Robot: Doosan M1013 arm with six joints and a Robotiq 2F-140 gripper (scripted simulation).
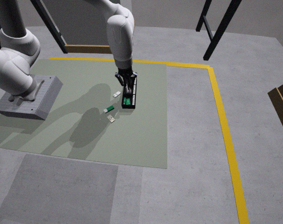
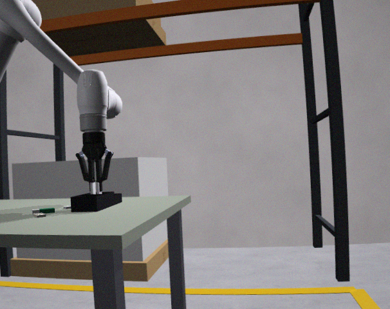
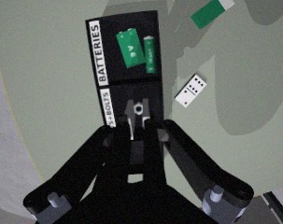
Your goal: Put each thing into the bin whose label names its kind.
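Now: the nut 30 mm below my hand. The rest, counted from my hand: cylindrical battery (80 mm to the right, 40 mm below, 30 mm behind); green battery (100 mm to the right, 30 mm below); green-and-white stick (140 mm to the right, 130 mm behind, 40 mm below).
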